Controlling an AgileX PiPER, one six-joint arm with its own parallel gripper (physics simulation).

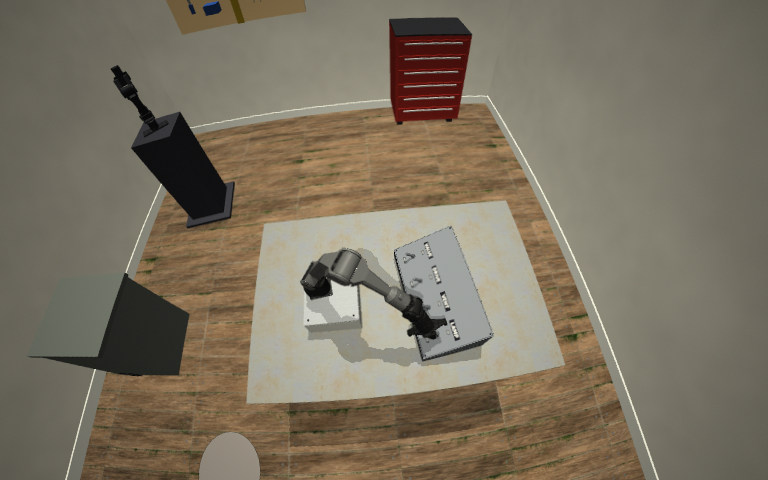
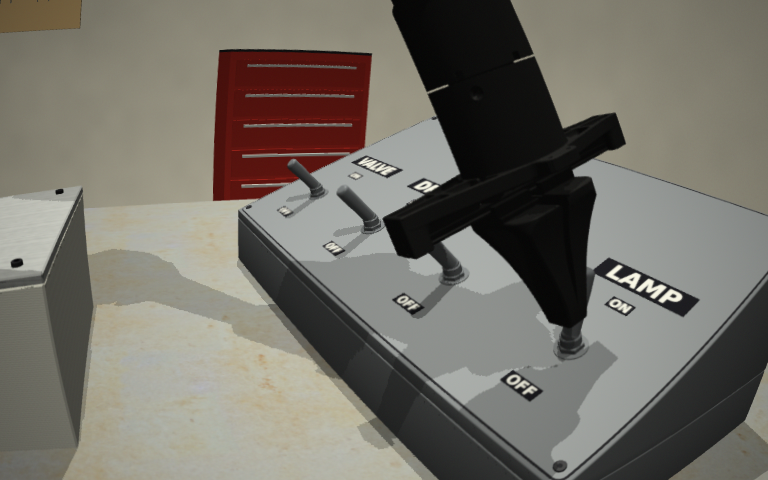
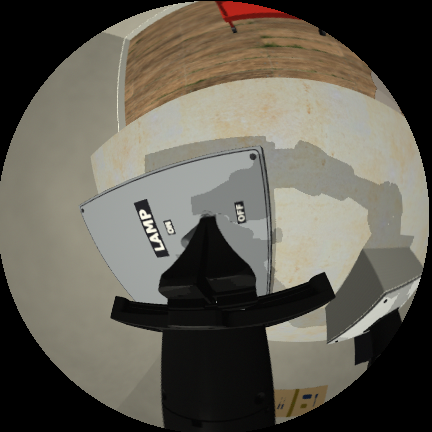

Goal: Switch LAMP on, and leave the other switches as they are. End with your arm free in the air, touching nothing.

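Note:
The grey switch panel (image 1: pixel 468 283) (image 2: pixel 696 226) (image 3: pixel 112 210) carries a row of toggle levers. The LAMP lever (image 2: pixel 589 280) (image 3: pixel 187 237) is partly hidden behind my fingers; its visible top leans toward the ON label (image 2: pixel 620 305) (image 3: pixel 169 227). My gripper (image 1: pixel 433 335) (image 2: pixel 568 323) (image 3: pixel 209 224) is shut with nothing between its fingers. Its tips are low at the LAMP lever, on its OFF side, and appear to touch it. The VALVE lever (image 1: pixel 408 257) (image 2: pixel 305 177), the lever after it (image 1: pixel 416 281) (image 2: pixel 359 206) and the one beside LAMP (image 2: pixel 449 264) lean toward OFF.
The arm's pale base block (image 1: pixel 334 311) (image 2: pixel 33 237) stands beside the panel on the light mat (image 1: pixel 283 367) (image 2: pixel 169 396). A red drawer cabinet (image 1: pixel 433 79) (image 2: pixel 294 110) stands at the back. A dark pedestal (image 1: pixel 181 169) with another arm stands at the left.

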